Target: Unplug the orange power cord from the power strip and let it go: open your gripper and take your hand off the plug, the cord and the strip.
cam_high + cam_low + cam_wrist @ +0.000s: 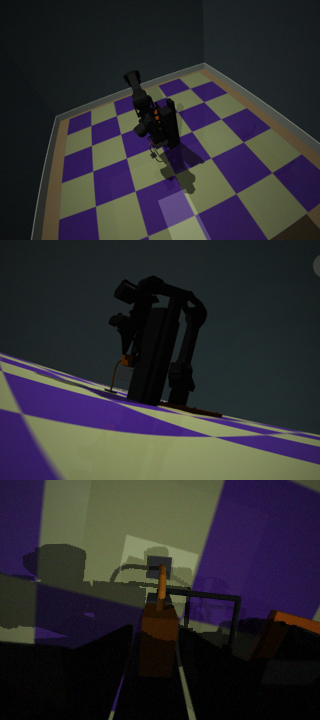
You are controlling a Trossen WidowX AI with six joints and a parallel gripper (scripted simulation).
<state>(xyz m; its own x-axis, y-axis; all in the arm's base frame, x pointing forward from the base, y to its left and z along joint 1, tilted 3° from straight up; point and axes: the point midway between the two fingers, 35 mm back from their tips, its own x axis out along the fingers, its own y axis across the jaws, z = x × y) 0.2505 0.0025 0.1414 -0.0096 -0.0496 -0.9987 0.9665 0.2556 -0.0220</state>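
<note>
The orange plug lies 10 mm behind my gripper tip and 30 mm to the left of it.
</note>
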